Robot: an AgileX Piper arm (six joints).
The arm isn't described. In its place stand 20 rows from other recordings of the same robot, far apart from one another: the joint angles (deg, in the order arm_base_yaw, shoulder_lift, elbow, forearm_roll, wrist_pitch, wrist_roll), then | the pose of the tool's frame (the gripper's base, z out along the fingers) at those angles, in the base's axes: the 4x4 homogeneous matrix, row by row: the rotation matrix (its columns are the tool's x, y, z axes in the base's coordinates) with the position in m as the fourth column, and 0 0 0 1 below.
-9.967 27.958 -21.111 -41.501 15.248 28.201 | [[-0.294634, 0.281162, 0.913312, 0.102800], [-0.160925, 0.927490, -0.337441, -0.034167], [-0.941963, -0.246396, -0.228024, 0.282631], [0, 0, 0, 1]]
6.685 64.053 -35.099 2.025 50.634 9.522 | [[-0.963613, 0.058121, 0.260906, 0.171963], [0.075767, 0.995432, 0.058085, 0.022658], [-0.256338, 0.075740, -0.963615, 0.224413], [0, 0, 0, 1]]
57.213 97.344 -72.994 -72.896 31.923 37.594 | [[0.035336, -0.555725, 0.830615, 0.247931], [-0.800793, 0.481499, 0.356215, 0.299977], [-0.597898, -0.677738, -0.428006, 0.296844], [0, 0, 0, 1]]
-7.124 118.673 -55.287 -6.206 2.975 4.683 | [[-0.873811, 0.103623, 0.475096, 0.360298], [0.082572, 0.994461, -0.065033, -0.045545], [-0.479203, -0.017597, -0.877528, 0.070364], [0, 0, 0, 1]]
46.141 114.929 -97.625 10.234 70.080 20.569 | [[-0.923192, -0.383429, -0.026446, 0.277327], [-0.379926, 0.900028, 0.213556, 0.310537], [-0.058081, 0.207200, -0.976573, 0.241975], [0, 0, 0, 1]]
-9.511 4.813 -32.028 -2.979 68.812 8.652 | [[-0.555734, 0.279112, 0.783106, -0.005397], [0.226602, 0.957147, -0.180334, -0.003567], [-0.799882, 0.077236, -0.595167, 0.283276], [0, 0, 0, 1]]
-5.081 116.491 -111.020 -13.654 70.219 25.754 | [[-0.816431, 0.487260, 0.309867, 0.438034], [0.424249, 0.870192, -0.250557, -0.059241], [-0.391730, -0.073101, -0.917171, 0.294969], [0, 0, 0, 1]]
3.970 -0.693 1.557 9.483 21.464 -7.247 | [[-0.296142, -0.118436, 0.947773, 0.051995], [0.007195, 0.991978, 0.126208, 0.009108], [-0.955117, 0.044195, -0.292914, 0.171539], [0, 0, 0, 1]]
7.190 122.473 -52.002 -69.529 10.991 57.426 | [[-0.896631, -0.248531, 0.366448, 0.339209], [-0.315118, 0.939573, -0.133802, 0.026409], [-0.311051, -0.235446, -0.920767, 0.037723], [0, 0, 0, 1]]
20.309 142.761 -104.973 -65.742 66.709 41.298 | [[-0.911751, -0.005237, 0.410709, 0.478993], [-0.337091, 0.580870, -0.740918, 0.096015], [-0.234688, -0.813980, -0.531374, 0.097473], [0, 0, 0, 1]]
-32.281 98.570 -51.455 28.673 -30.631 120.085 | [[0.584740, -0.468140, 0.662514, 0.297864], [0.283783, -0.647041, -0.707676, -0.214477], [0.759965, 0.601817, -0.245501, 0.222291], [0, 0, 0, 1]]
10.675 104.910 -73.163 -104.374 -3.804 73.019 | [[-0.264519, -0.443411, 0.856397, 0.415770], [-0.578730, 0.783339, 0.226830, 0.084324], [-0.771428, -0.435622, -0.463823, 0.250516], [0, 0, 0, 1]]
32.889 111.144 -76.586 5.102 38.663 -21.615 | [[-0.573168, -0.769250, 0.282369, 0.333738], [-0.730705, 0.635760, 0.248757, 0.221835], [-0.370875, -0.063749, -0.926492, 0.183562], [0, 0, 0, 1]]
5.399 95.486 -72.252 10.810 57.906 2.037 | [[-0.973623, 0.000622, 0.228161, 0.329857], [0.043082, 0.982509, 0.181162, 0.045698], [-0.224057, 0.186213, -0.956621, 0.255770], [0, 0, 0, 1]]
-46.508 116.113 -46.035 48.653 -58.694 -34.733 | [[-0.279939, 0.959279, 0.037655, 0.199274], [0.213982, 0.100585, -0.971645, -0.294858], [-0.935867, -0.263943, -0.233426, 0.120193], [0, 0, 0, 1]]
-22.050 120.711 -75.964 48.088 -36.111 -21.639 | [[0.047754, 0.763223, 0.644368, 0.414799], [0.317823, 0.599967, -0.734185, -0.211071], [-0.946947, 0.239855, -0.213919, 0.183169], [0, 0, 0, 1]]
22.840 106.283 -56.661 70.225 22.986 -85.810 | [[-0.534628, -0.757004, 0.375657, 0.320019], [-0.522625, 0.645489, 0.556962, 0.171072], [-0.664105, 0.101440, -0.740726, 0.155343], [0, 0, 0, 1]]
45.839 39.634 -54.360 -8.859 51.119 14.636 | [[-0.455724, -0.576165, 0.678490, 0.086661], [-0.245161, 0.814010, 0.526578, 0.073577], [-0.855694, 0.073634, -0.512217, 0.391580], [0, 0, 0, 1]]
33.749 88.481 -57.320 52.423 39.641 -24.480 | [[-0.878601, -0.453010, 0.151135, 0.234816], [-0.222946, 0.668961, 0.709075, 0.212230], [-0.422321, 0.589299, -0.688746, 0.252813], [0, 0, 0, 1]]
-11.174 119.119 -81.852 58.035 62.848 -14.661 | [[-0.902341, 0.329307, 0.278095, 0.412736], [0.423451, 0.556894, 0.714534, -0.011508], [0.080431, 0.762513, -0.641954, 0.177208], [0, 0, 0, 1]]
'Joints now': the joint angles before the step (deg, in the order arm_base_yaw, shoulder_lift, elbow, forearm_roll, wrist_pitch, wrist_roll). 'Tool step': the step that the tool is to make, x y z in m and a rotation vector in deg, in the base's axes. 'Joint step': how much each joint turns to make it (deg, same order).
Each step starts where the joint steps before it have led.
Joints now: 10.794, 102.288, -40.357, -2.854, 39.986, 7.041
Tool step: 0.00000, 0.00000, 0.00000, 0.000, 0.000, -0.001
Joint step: 0.000, 0.000, 0.000, 0.000, 0.000, 0.001
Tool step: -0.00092, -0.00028, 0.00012, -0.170, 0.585, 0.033
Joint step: -0.001, 0.000, 0.001, -0.059, 0.606, -0.002
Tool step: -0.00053, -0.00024, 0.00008, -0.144, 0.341, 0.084
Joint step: 0.001, 0.000, 0.000, -0.113, 0.362, 0.001
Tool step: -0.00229, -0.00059, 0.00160, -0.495, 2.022, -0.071
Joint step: 0.000, -0.069, -0.286, 0.000, 2.438, 0.000
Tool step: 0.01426, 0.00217, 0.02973, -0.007, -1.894, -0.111
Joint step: 0.000, -3.311, -5.093, -0.134, 6.555, 0.001
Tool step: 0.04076, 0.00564, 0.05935, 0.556, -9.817, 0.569
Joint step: 0.000, -2.956, -12.779, -1.354, 6.000, 0.001
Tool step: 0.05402, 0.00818, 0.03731, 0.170, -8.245, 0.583
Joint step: -0.001, 5.080, -15.645, -1.418, 2.433, -0.135
